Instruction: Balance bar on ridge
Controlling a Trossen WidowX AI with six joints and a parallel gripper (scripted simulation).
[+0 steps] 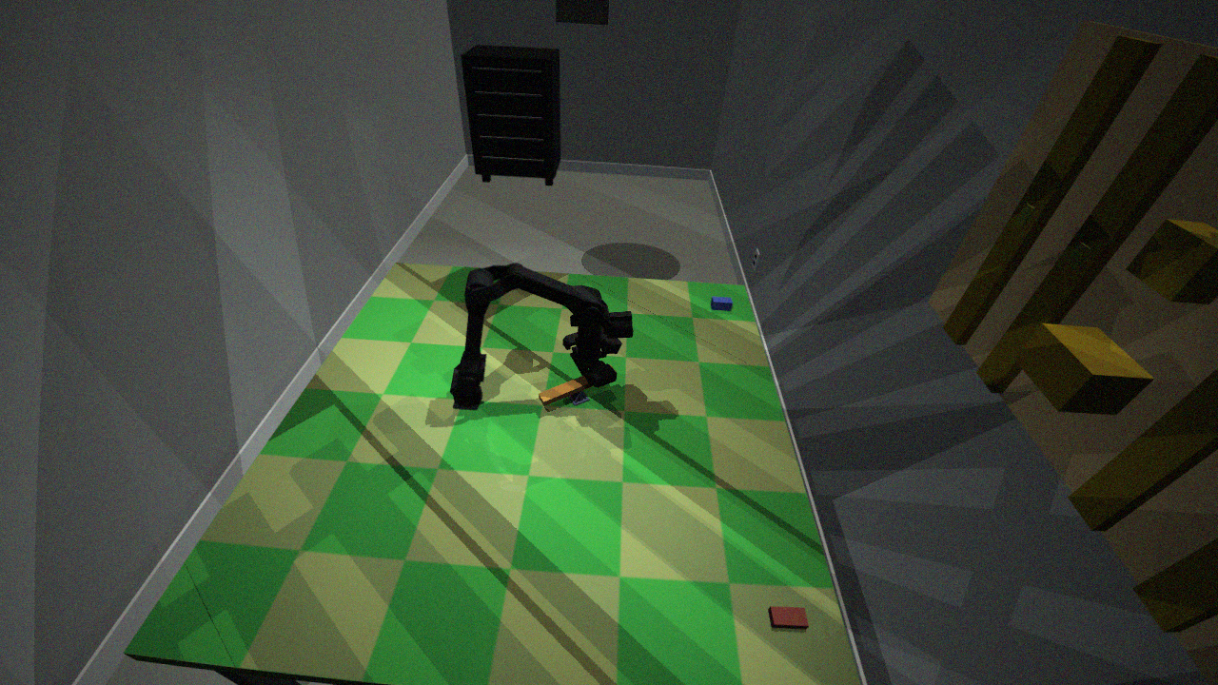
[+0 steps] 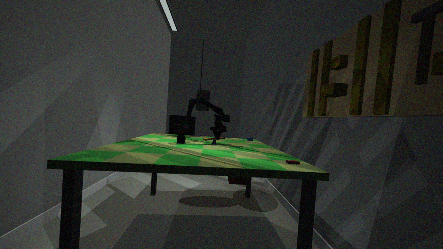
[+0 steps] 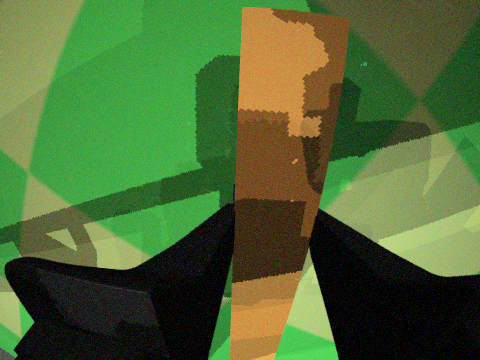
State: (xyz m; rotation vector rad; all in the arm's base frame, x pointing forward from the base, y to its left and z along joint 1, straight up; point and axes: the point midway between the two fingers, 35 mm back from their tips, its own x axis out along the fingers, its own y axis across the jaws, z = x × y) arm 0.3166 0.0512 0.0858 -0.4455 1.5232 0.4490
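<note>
Right now my gripper tip is 2 cm to the left of the orange bar and 2 cm past it. Round my gripper tip: flat red block: 55 cm to the right, 42 cm ahead, 4 cm below; small blue block: 45 cm to the left, 42 cm ahead, 3 cm below.
</note>
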